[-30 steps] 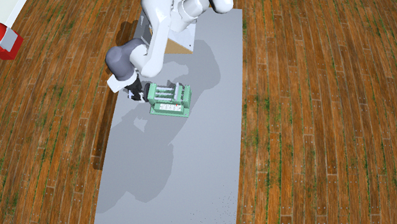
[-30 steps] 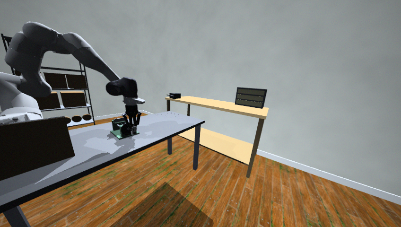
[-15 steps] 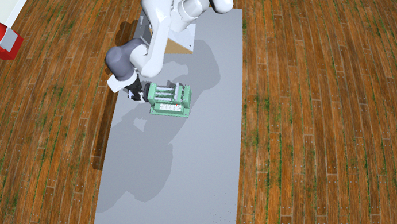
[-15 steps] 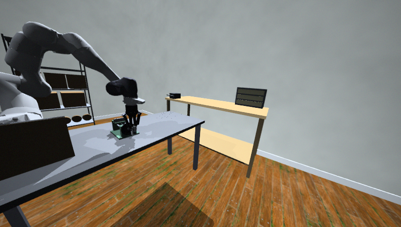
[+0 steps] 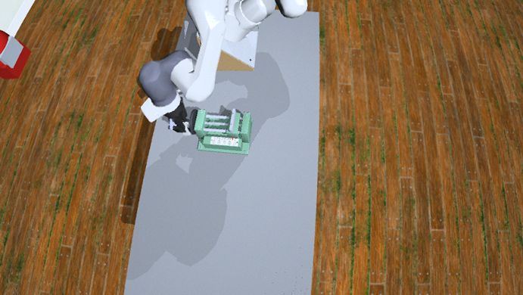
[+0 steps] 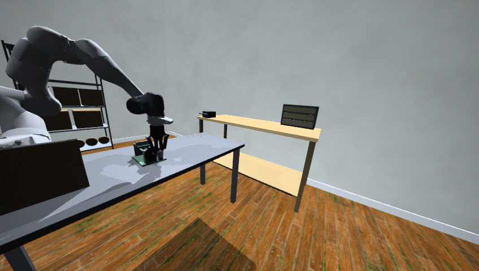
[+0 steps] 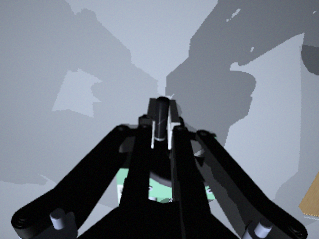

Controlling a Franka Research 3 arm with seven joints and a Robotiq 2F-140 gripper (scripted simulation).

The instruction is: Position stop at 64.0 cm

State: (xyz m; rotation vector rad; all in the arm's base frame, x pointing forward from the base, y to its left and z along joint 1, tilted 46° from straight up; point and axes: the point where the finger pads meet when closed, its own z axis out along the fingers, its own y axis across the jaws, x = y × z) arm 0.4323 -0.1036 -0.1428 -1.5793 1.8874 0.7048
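The dark handwheel is 20 mm to the left of my hand and 10 mm below it. From my hand the other things lie so: stop carriage (10 mm ahead, 190 mm to the left, 30 mm above).
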